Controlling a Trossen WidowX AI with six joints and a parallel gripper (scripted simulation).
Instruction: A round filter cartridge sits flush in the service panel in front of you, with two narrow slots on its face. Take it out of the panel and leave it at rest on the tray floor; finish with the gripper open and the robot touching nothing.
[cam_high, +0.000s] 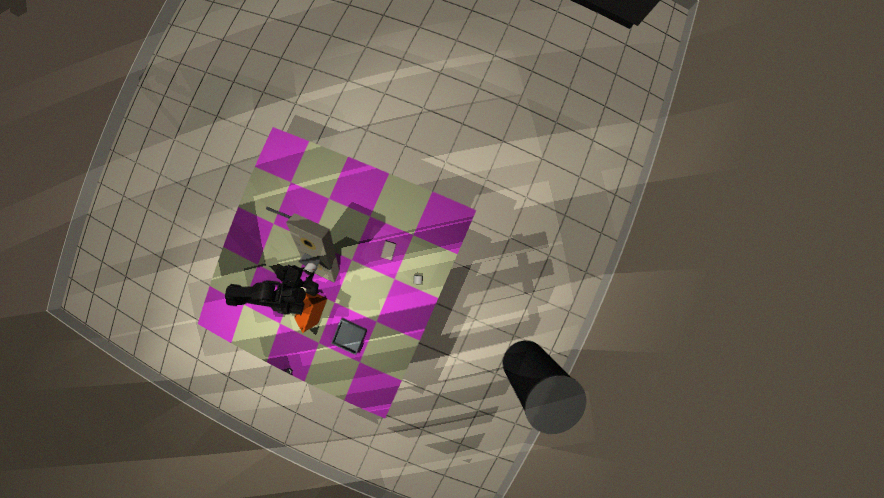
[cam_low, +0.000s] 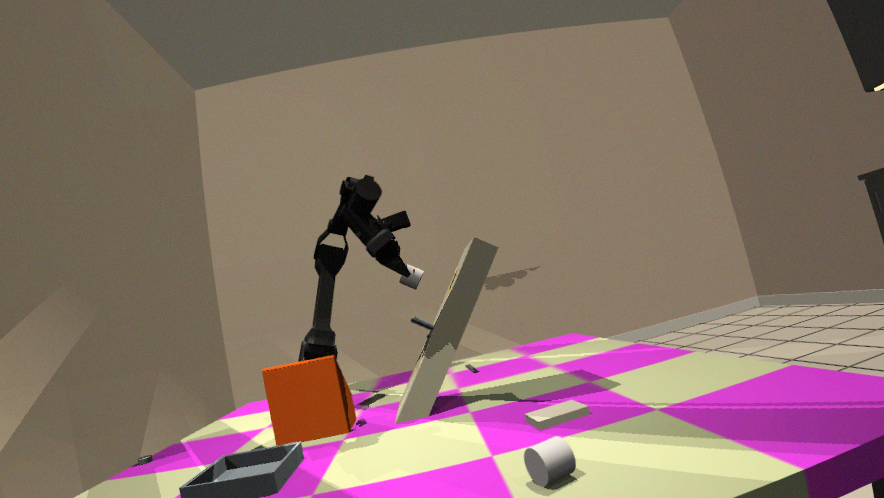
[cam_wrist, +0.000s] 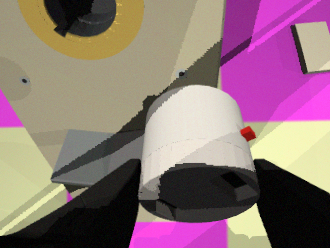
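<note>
The grey tray is 35 cm behind my gripper tip, 19 cm to the right of it and 29 cm below it. Round my gripper tip: flat beige slab 17 cm ahead, 25 cm to the right, 30 cm below; round filter cartridge right at my gripper tip.
</note>
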